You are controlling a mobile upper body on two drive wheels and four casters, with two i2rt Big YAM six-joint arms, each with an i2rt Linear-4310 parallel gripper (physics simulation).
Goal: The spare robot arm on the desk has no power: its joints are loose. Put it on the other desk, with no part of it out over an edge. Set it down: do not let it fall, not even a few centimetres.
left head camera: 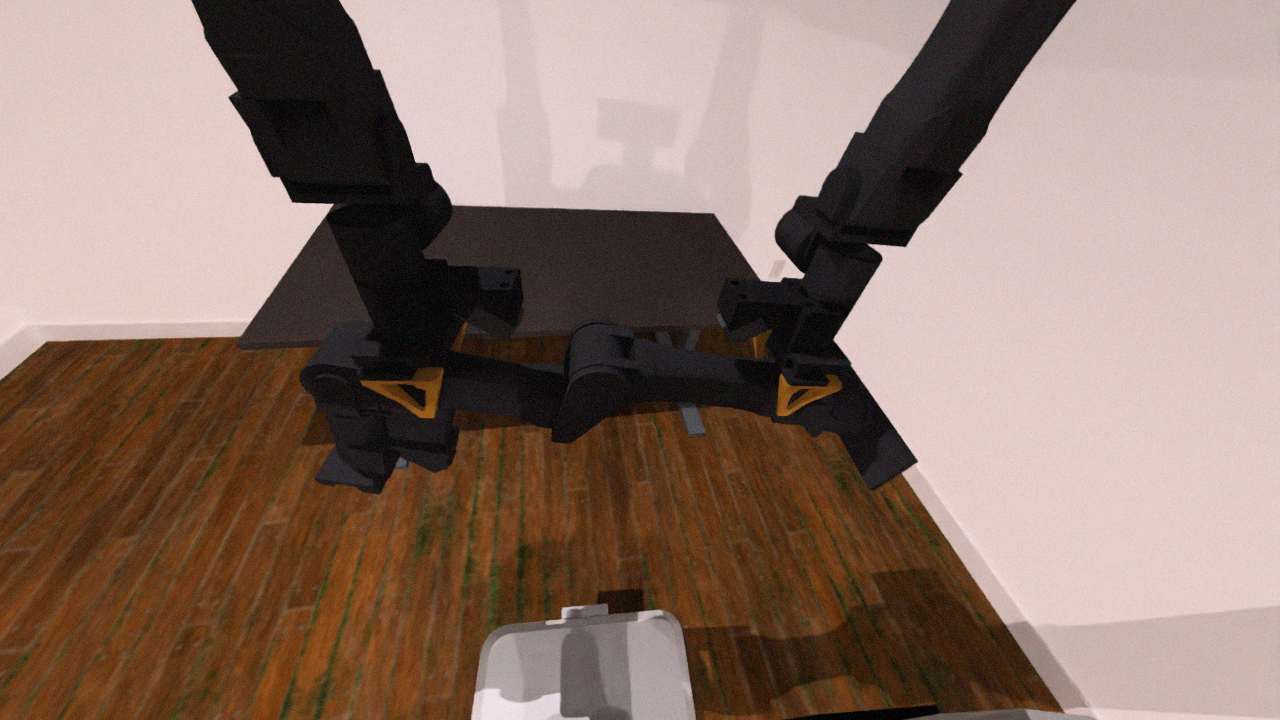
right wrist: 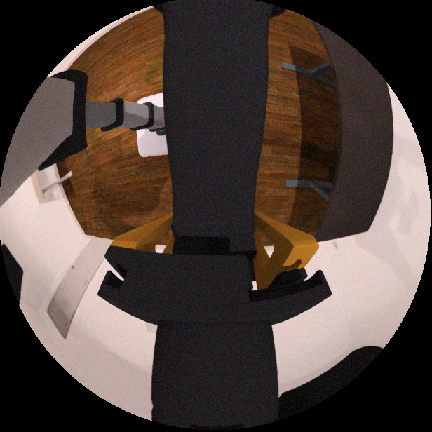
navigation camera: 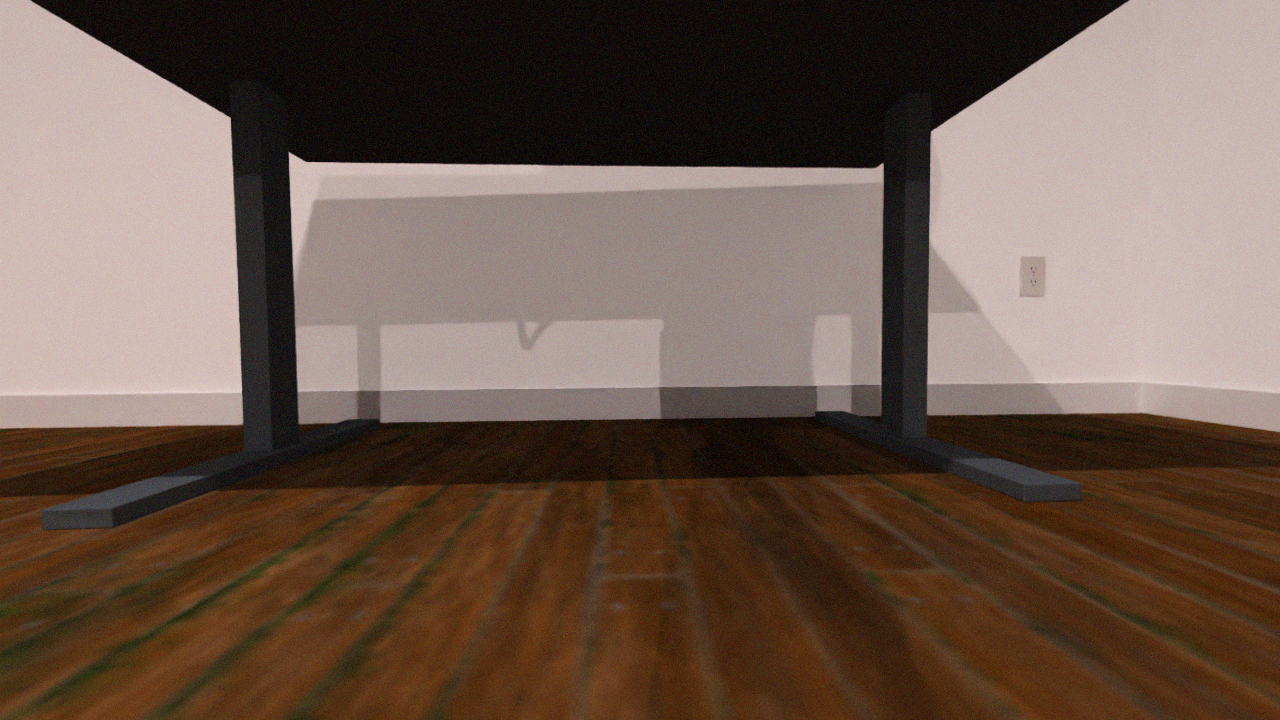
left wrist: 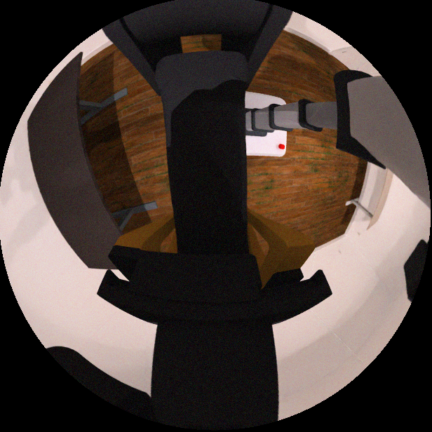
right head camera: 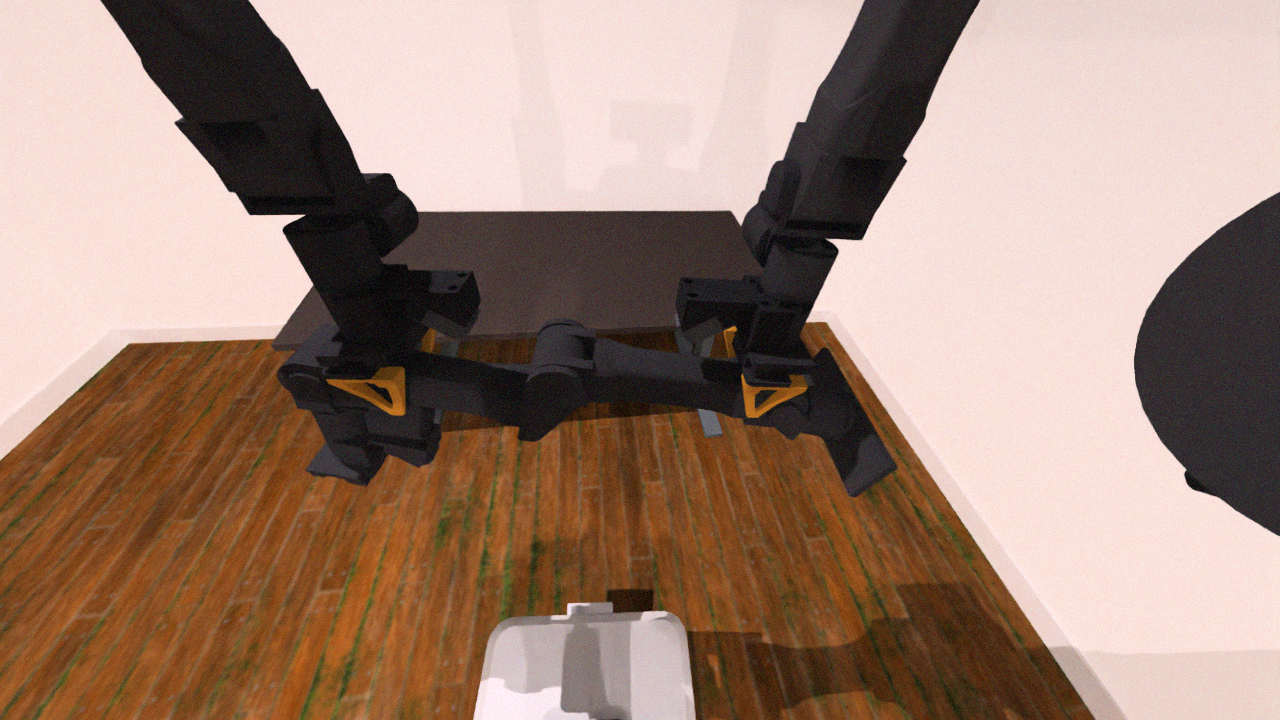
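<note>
The spare arm (left head camera: 597,365) (right head camera: 562,353) (left wrist: 207,175) (right wrist: 215,125) is black and hangs roughly level in the air, stretched between both grippers, over the floor on the near side of the dark desk. Its left end bends downward; its flat plate tilts down at the right end. My left gripper (left head camera: 438,367) (right head camera: 402,365) (left wrist: 214,213) is shut on its left part. My right gripper (left head camera: 783,368) (right head camera: 751,367) (right wrist: 214,213) is shut on its right part. The dark desk (left head camera: 581,259) (right head camera: 590,259) (left wrist: 60,175) (right wrist: 365,150) stands beyond them; its underside also shows in the navigation view (navigation camera: 590,80).
The desk's grey legs (navigation camera: 264,268) (navigation camera: 905,268) stand on long feet. A wall (left head camera: 626,53) is behind the desk, another wall (left head camera: 1118,358) at the right. My white base (left head camera: 626,662) (right head camera: 537,662) (left wrist: 265,145) is at the bottom of the head views. A pale leg (left wrist: 361,207) (right wrist: 57,181) shows in the wrist views.
</note>
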